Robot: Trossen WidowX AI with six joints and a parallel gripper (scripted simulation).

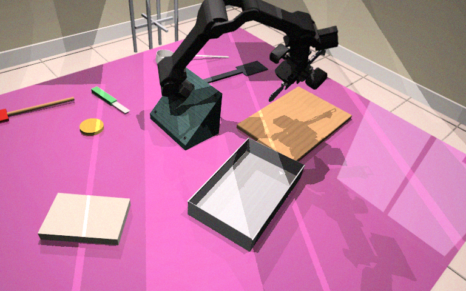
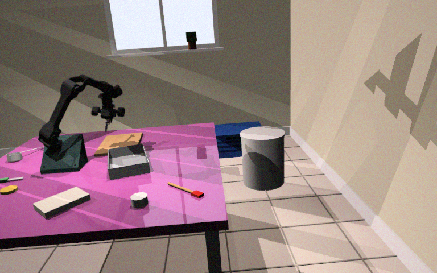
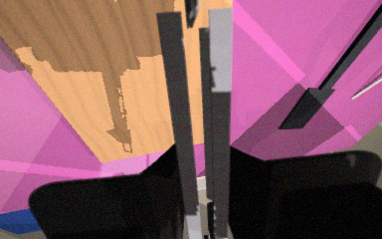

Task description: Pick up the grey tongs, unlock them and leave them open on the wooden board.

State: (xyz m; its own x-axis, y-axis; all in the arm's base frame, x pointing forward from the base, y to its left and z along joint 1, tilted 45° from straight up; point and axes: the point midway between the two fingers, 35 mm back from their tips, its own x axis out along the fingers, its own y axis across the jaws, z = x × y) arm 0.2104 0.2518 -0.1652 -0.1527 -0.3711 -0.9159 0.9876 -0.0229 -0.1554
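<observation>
Right now my gripper tip is 50 mm short of the wooden board, 10 mm to the left of it and 130 mm above it. Also, from my gripper tip: black spatula (310 mm behind, 40 mm to the left, 140 mm below); roasting tin (180 mm ahead, 370 mm to the right, 120 mm below); green-handled tool (410 mm behind, 460 mm to the right, 130 mm below).
</observation>
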